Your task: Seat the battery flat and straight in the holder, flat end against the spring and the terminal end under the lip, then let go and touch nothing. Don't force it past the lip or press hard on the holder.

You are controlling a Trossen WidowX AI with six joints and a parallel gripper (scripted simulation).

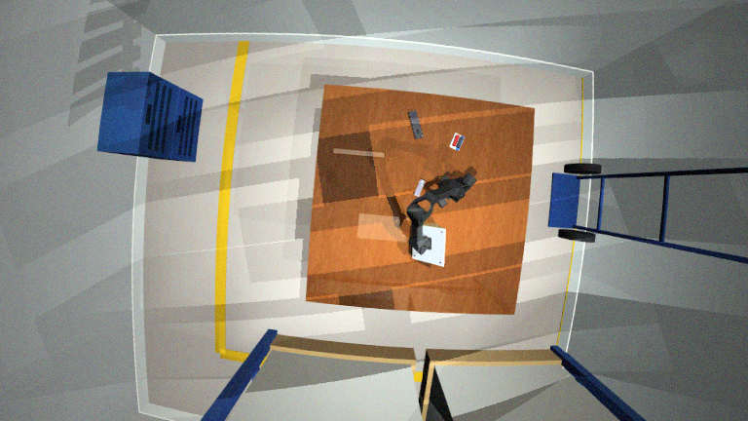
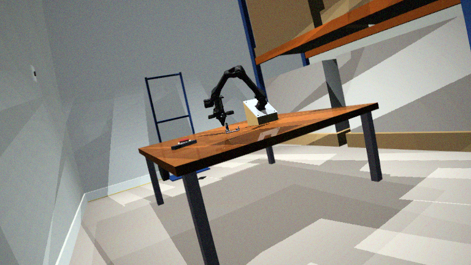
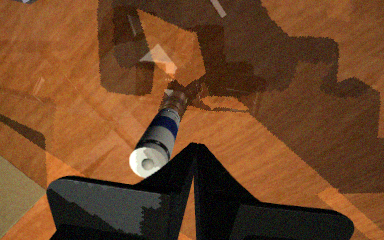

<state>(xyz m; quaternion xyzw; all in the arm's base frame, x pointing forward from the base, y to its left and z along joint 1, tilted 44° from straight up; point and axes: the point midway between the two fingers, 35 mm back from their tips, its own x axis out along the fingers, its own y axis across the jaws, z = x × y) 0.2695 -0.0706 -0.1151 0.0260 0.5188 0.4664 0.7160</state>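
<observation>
My gripper tip is 2 cm past the battery, 2 cm to the right of it and 1 cm above it. The rest, counted from my gripper tip: dark bar 39 cm ahead, 17 cm to the left, 3 cm below; white card 29 cm ahead, 8 cm to the right, 3 cm below.
</observation>
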